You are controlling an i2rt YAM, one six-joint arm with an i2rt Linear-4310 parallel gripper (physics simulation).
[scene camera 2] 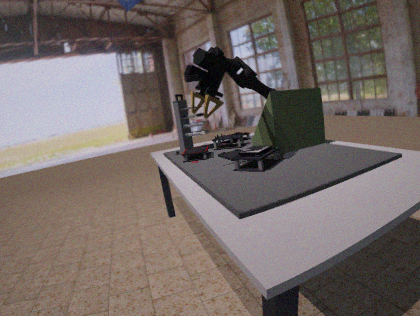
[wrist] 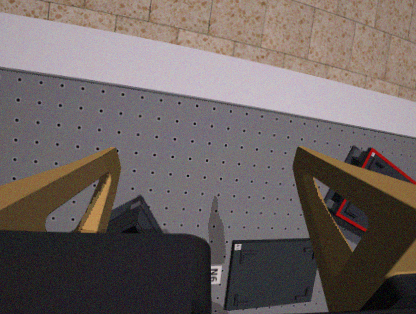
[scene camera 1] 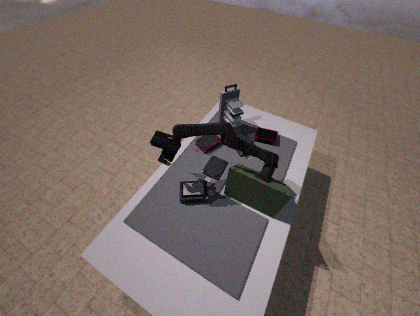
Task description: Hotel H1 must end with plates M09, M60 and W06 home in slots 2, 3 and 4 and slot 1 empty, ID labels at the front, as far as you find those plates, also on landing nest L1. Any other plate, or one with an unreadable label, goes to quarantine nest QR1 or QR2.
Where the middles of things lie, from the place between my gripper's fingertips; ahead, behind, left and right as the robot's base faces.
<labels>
Right now the dark nest (wrist: 271, 268) is 19 cm behind my hand, 22 cm to the right of it and 21 cm below it.
</labels>
